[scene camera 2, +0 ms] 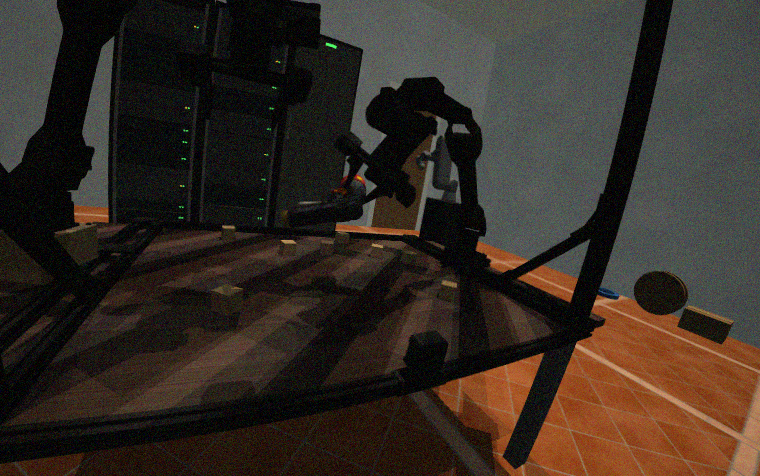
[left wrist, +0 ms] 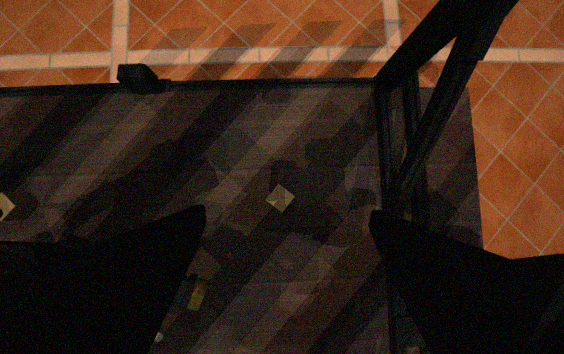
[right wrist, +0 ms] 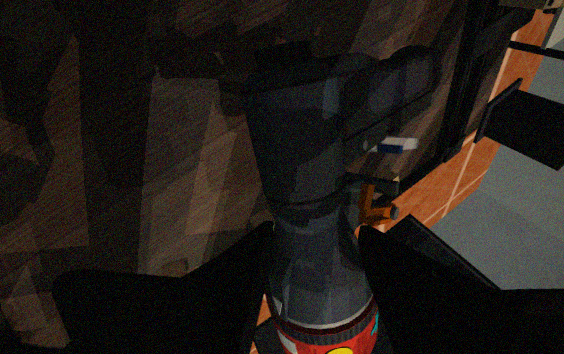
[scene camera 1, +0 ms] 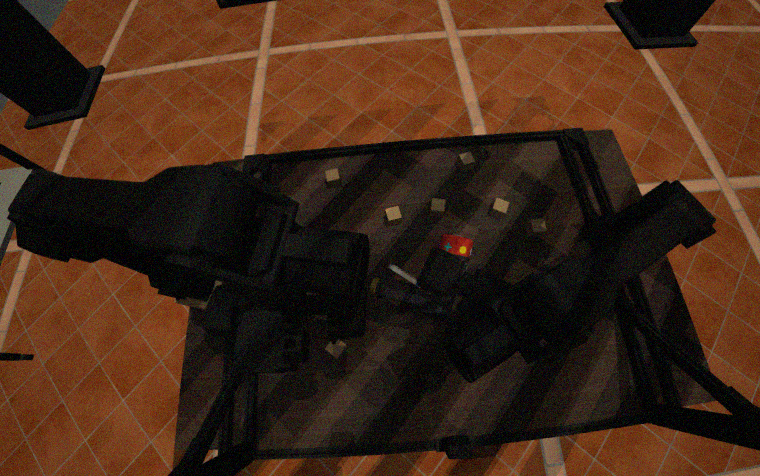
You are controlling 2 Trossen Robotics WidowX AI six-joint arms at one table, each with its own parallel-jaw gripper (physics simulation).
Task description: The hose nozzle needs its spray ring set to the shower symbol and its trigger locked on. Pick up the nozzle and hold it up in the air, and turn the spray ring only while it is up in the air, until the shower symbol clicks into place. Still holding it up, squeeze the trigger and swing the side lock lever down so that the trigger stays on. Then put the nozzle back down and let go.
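Where they show: left gripper, fingertip midpoint: [scene camera 2: 240, 123] [left wrist: 288, 215]; right gripper, fingertip midpoint: [scene camera 2: 351, 198] [right wrist: 315, 231]; left arm's base, origin of the base link: [scene camera 2: 48, 226] [scene camera 1: 200, 284]; right arm's base, origin of the base link: [scene camera 2: 465, 250] [scene camera 1: 622, 231].
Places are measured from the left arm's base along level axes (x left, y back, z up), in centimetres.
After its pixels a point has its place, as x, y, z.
The nozzle [scene camera 1: 412, 297] {4.5, -46.8, 8.9} [scene camera 2: 330, 211] {3.2, -47.8, 8.1} [right wrist: 310, 145] {4.1, -52.7, 10.8} is dark grey and held up above the table, roughly level. Its red spray ring [scene camera 1: 456, 245] {13.2, -52.6, 15.2} [scene camera 2: 358, 179] {11.4, -53.3, 14.6} [right wrist: 327, 341] {11.5, -54.0, 14.3} shows a yellow round mark and a teal symbol; which symbol is set cannot be told. A white bar [scene camera 1: 403, 274] {8.4, -44.5, 8.7} [right wrist: 404, 143] {8.5, -44.2, 8.7} and an orange part [right wrist: 370, 210] {7.8, -50.3, 11.8} stick out from its side. Its yellow end [left wrist: 196, 296] {5.6, -39.4, 6.7} shows beside a left finger. My right gripper [right wrist: 315, 231] {9.4, -52.2, 10.6} is shut on the nozzle's neck behind the ring. My left gripper [left wrist: 288, 215] {-6.3, -32.7, 20.3} is open and empty, over the table left of the nozzle in scene camera 1.
Several small tan blocks [scene camera 1: 393, 213] {26.9, -39.4, -4.9} [scene camera 2: 287, 246] {25.1, -39.3, -5.8} [left wrist: 280, 198] {-6.5, -32.6, -4.9} lie on the dark table [scene camera 1: 392, 403] {-15.7, -46.6, -8.3} [scene camera 2: 185, 392] {-25.2, -33.2, -8.3}. A black frame [scene camera 1: 392, 146] [left wrist: 270, 82] runs round the table, with slanting posts [scene camera 2: 616, 168] {-7.9, -101.4, 26.7} at its sides. Dark server cabinets [scene camera 2: 319, 123] stand behind.
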